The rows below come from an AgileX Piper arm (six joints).
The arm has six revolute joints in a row. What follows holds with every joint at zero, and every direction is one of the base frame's.
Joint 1 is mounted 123.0 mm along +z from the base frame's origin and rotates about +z.
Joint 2 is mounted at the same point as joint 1 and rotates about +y.
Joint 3 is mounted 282.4 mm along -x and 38.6 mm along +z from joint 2 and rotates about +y.
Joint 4 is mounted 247.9 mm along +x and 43.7 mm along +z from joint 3 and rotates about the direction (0.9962, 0, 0.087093).
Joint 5 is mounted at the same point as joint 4 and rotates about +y.
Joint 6 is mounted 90.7 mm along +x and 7.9 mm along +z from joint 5 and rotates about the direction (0.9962, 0, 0.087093).
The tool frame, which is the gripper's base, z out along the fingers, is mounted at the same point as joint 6; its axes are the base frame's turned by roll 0.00, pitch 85.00 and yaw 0.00 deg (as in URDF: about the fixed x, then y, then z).
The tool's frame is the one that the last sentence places.
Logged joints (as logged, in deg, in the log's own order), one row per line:
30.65 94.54 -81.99 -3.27 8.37 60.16
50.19 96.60 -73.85 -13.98 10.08 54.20
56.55 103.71 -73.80 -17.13 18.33 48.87
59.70 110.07 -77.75 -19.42 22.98 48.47
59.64 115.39 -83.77 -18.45 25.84 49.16
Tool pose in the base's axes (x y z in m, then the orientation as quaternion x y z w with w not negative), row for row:
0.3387 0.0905 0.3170 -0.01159 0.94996 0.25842 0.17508
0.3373 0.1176 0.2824 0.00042 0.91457 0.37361 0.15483
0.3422 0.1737 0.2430 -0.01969 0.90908 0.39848 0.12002
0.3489 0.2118 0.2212 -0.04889 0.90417 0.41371 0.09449
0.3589 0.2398 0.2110 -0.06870 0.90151 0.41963 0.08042
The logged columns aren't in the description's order. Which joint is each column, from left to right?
Columns, left to right: joint 4, joint 2, joint 3, joint 6, joint 1, joint 5.
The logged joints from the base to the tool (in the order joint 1, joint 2, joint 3, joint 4, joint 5, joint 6), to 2 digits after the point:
8.37 94.54 -81.99 30.65 60.16 -3.27
10.08 96.60 -73.85 50.19 54.20 -13.98
18.33 103.71 -73.80 56.55 48.87 -17.13
22.98 110.07 -77.75 59.70 48.47 -19.42
25.84 115.39 -83.77 59.64 49.16 -18.45

